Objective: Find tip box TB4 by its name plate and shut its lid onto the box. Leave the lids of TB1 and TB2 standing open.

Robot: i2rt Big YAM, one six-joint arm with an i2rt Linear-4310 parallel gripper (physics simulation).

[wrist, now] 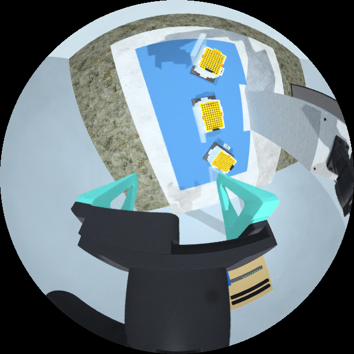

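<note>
Three tip boxes with yellow racks stand in a row right of the view's middle. The far box [212, 61] has a clear lid [198, 46] standing open on its left; its small name plate [221, 72] seems to read TB2. The middle box [211, 115] has a clear lid [201, 125] open on its left, and I see no readable plate. The nearest box [222, 159] is turned askew, with a plate [227, 146] too small to read; its clear lid [213, 175] is open toward the right fingertip. My gripper [177, 177] is open and empty, apart from the boxes.
The boxes stand on a blue mat [165, 100] on a pale tabletop [131, 80]. A mottled green-brown surface [95, 110] lies around it. A grey metal arm part [285, 115] reaches in from the right. A tan board [252, 284] with black strips lies below right, behind the gripper.
</note>
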